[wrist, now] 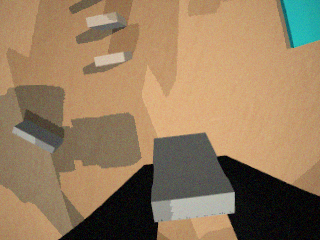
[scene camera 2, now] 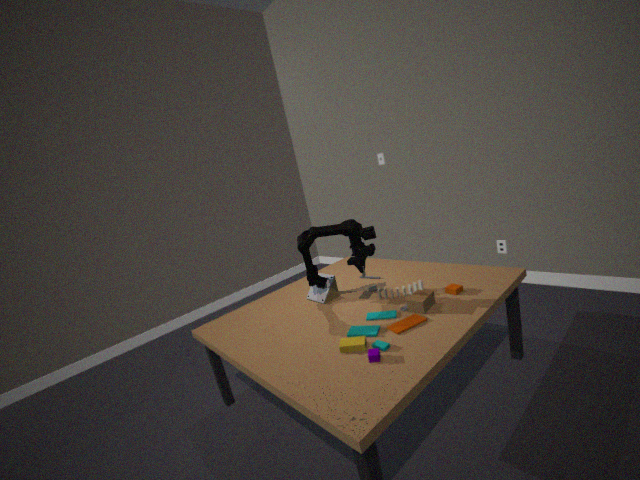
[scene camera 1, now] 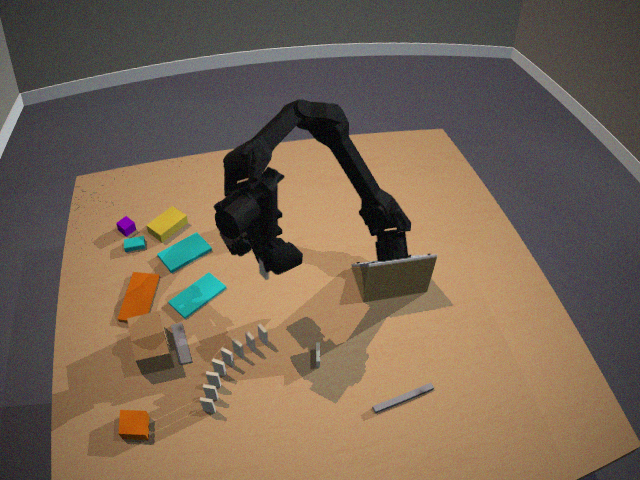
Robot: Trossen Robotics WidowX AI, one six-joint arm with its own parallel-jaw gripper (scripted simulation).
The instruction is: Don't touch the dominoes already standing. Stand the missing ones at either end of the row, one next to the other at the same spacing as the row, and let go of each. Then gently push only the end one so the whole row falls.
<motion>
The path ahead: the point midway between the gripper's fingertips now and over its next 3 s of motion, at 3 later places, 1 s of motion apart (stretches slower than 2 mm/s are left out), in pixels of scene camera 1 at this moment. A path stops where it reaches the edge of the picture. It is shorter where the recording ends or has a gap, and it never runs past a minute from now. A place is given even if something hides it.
My gripper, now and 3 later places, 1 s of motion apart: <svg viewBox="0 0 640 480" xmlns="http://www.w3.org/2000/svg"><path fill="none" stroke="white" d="M264 267L271 317L274 317L316 347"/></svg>
</motion>
